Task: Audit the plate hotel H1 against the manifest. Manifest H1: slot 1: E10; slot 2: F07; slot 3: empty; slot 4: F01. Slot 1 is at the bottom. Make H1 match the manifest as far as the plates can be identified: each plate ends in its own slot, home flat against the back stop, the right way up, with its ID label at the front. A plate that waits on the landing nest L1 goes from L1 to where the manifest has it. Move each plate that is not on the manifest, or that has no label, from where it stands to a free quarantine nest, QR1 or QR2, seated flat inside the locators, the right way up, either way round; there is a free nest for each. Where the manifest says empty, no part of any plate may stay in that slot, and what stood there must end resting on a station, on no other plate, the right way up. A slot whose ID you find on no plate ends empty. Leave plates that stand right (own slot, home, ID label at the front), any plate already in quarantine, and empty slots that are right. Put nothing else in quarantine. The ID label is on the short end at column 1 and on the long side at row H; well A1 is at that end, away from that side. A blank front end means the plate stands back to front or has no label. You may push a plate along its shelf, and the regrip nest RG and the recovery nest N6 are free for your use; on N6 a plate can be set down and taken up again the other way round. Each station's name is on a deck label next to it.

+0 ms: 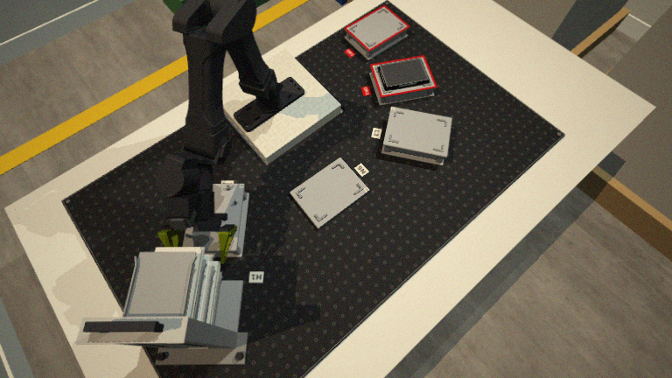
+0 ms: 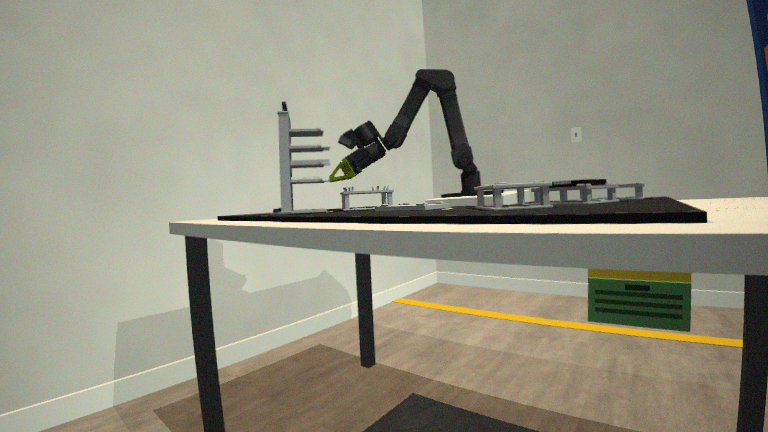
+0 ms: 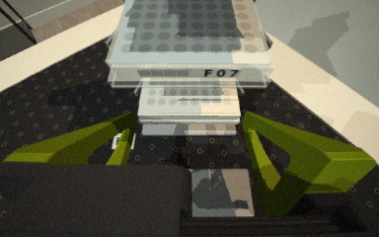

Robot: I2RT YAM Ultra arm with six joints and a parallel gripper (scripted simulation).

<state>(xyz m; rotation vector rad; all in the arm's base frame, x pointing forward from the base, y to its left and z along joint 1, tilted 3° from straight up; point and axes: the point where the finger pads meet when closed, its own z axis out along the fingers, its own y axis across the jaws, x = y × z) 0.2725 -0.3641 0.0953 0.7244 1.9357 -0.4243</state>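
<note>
Now: hand 5 cm short of the white well plate and 4 cm to the left of it. Also, from my hand: regrip nest: 8 cm behind, 7 cm to the left, 5 cm below; H1 deck label: 11 cm below, 8 cm ahead, 6 cm to the left; plate hotel H1: 11 cm ahead, 9 cm to the right, 5 cm above.
</note>
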